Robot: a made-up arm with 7 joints.
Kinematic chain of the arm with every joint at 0, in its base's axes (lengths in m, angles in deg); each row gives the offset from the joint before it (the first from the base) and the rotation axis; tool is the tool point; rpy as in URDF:
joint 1: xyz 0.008 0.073 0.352 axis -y
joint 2: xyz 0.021 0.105 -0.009 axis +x
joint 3: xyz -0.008 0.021 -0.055 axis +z
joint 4: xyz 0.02 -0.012 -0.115 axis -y
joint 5: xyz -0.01 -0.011 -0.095 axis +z
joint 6: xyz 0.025 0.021 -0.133 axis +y
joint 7: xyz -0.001 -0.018 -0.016 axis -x
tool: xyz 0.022 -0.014 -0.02 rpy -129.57 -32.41 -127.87
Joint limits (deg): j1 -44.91..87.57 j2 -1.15..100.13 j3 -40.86..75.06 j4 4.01..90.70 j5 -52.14..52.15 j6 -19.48..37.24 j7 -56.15..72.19
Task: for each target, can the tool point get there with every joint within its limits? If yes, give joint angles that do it. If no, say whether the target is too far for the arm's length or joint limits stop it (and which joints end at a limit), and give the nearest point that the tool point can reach.
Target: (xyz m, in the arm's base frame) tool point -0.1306 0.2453 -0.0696
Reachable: yes | joints -32.91 16.10 -28.98 15.78 3.59 7.66 -39.77
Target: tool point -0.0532 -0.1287 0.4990
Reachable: no: joint limits stop it (at a limit: joint 1, joint 2, joint 3, joint 4, joint 6, joint 7) | nearest point 0.1465 -0.0241 0.5347 | short by 0.228 m
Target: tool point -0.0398 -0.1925 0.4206
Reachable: no: joint limits stop it (at a limit: joint 1, joint 2, joint 3, joint 4, joint 5, joint 6) | nearest point 0.1549 -0.0337 0.5276 | short by 0.273 m
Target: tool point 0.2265 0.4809 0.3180
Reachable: yes | joints -11.82 60.25 43.29 60.45 9.70 -12.04 46.59
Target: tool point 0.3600 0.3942 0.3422
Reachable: yes | joints 40.87 28.60 13.16 54.72 42.37 4.75 -14.10
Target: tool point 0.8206 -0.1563 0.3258
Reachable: no: too far | nearest point 0.4362 0.0579 0.3382 | short by 0.440 m
